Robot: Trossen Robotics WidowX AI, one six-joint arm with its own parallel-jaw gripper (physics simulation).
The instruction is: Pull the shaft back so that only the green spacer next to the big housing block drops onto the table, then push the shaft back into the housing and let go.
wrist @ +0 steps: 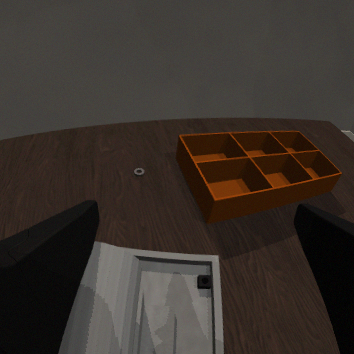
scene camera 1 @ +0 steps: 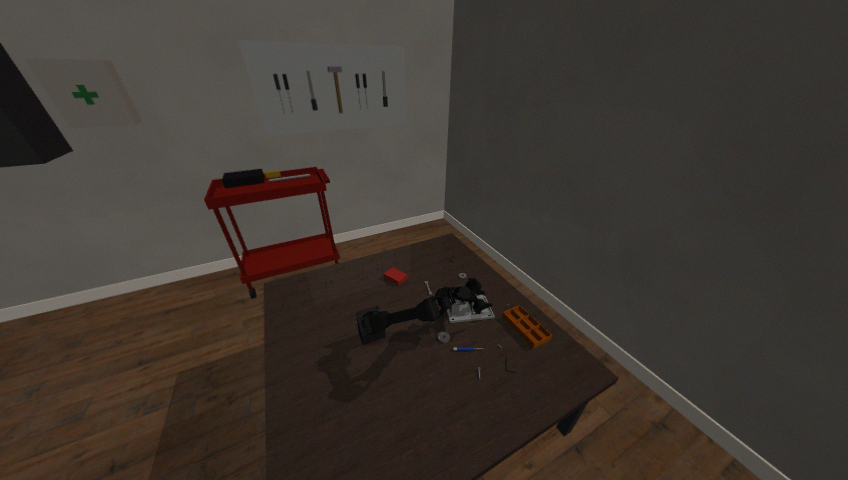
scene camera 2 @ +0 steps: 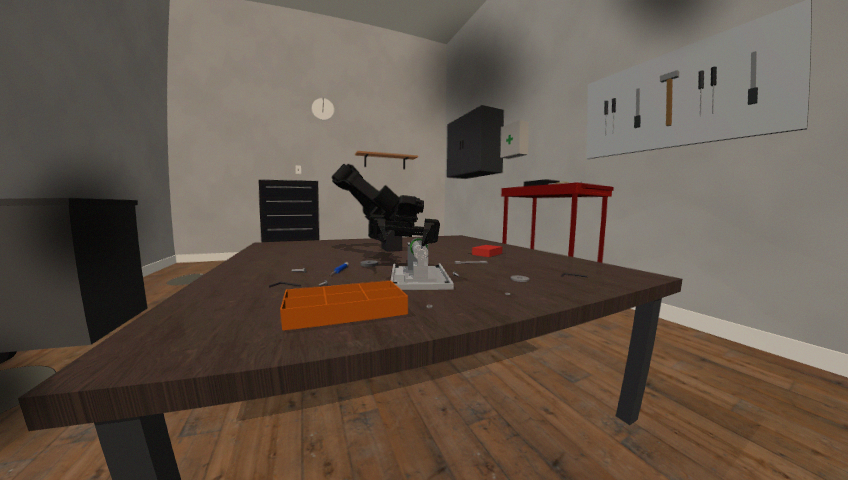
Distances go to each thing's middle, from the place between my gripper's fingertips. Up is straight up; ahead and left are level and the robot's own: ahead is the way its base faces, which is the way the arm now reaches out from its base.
Labels:
Now: the orange compartment tray (scene camera 2: 317, 306) 160 mm to the right of my hand, 110 mm ahead of it and 90 mm below it.

